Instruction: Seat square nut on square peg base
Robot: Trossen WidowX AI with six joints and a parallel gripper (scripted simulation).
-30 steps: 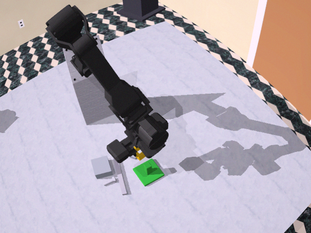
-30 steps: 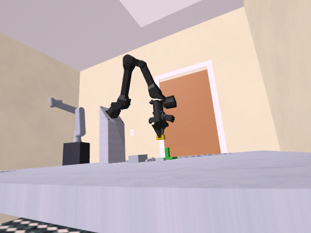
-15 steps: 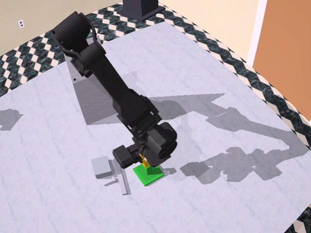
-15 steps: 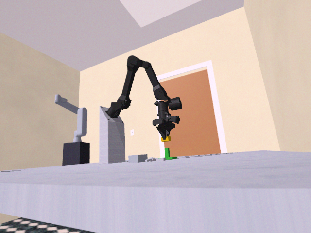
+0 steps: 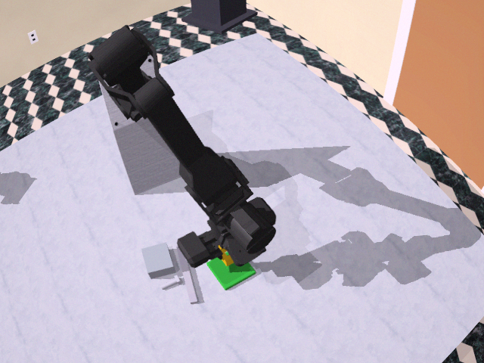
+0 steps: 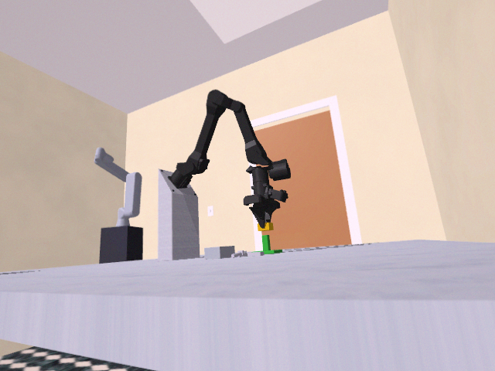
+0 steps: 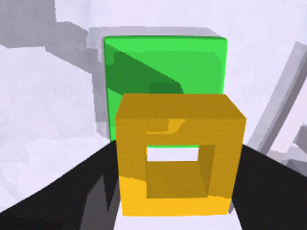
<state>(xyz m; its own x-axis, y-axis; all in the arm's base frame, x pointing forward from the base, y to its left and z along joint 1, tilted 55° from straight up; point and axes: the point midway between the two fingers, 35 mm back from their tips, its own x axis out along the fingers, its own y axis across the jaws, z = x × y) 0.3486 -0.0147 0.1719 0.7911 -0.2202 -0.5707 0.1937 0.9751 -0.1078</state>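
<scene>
Right now my hand is 8 cm past the small cube, 2 cm to the right of it and 11 cm above it. Also, from my hand: tile (8 cm behind, 10 cm to the left, 12 cm below); long grey bar (7 cm behind, 7 cm to the right, 11 cm below); small grey piece (8 cm behind, 11 cm to the right, 11 cm below).
</scene>
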